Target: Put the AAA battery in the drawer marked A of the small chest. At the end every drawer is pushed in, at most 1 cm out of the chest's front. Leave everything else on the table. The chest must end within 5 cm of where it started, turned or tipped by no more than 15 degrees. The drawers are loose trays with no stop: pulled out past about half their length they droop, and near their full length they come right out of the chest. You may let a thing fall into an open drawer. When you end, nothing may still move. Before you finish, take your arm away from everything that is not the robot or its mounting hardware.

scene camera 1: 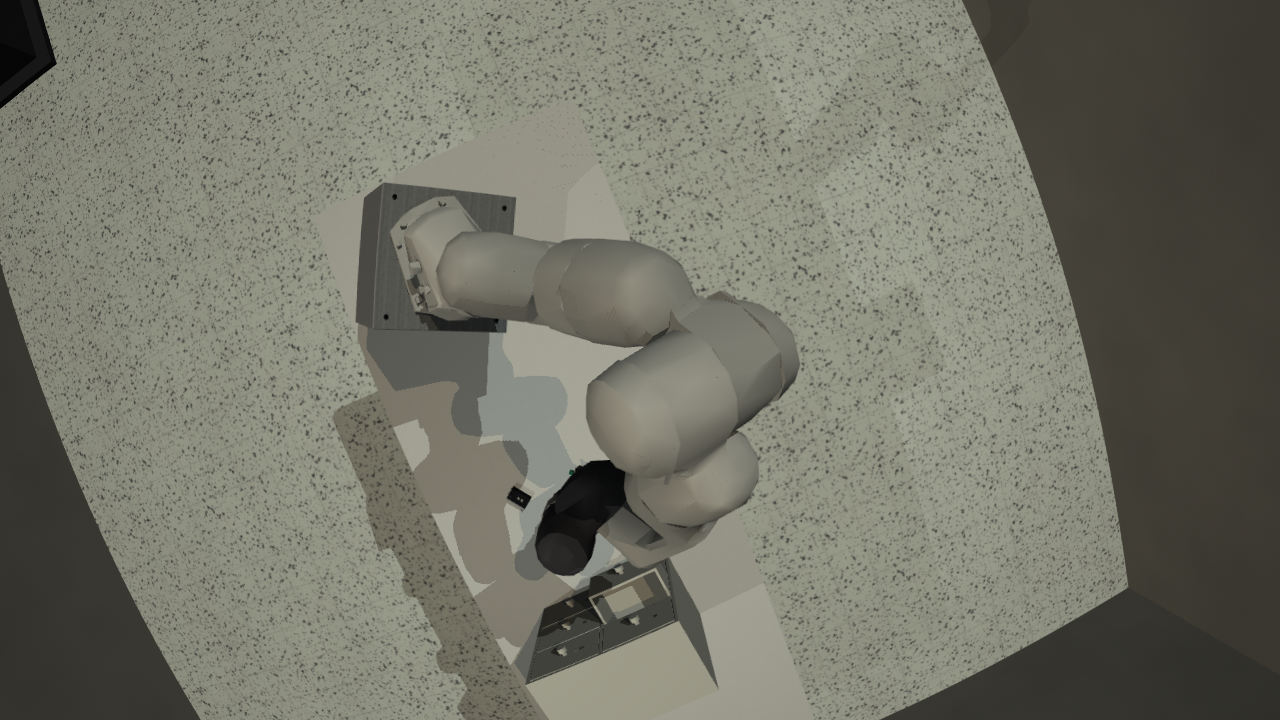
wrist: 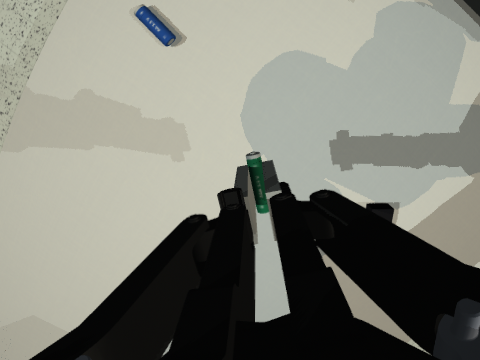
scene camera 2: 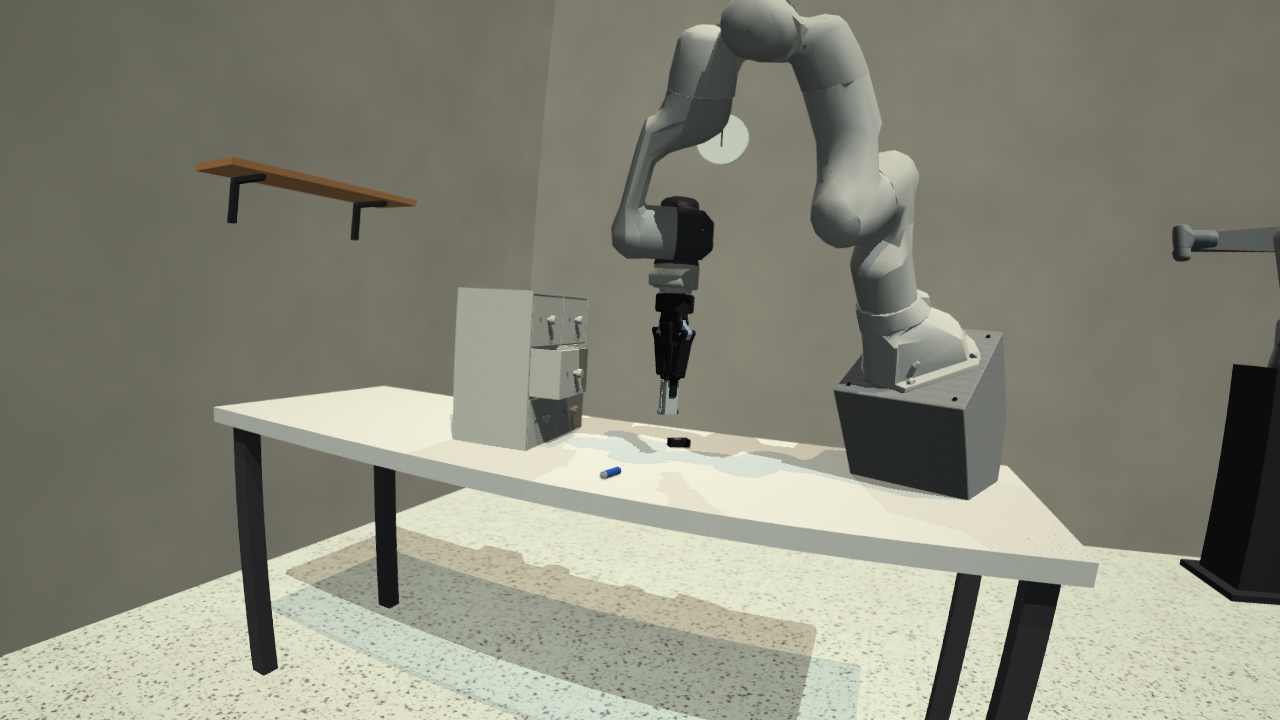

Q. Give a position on a small grey chest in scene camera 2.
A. At 493, 345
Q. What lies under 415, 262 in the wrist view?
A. My gripper.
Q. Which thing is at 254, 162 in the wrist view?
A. A thin green battery.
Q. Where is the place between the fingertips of my gripper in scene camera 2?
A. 667, 413
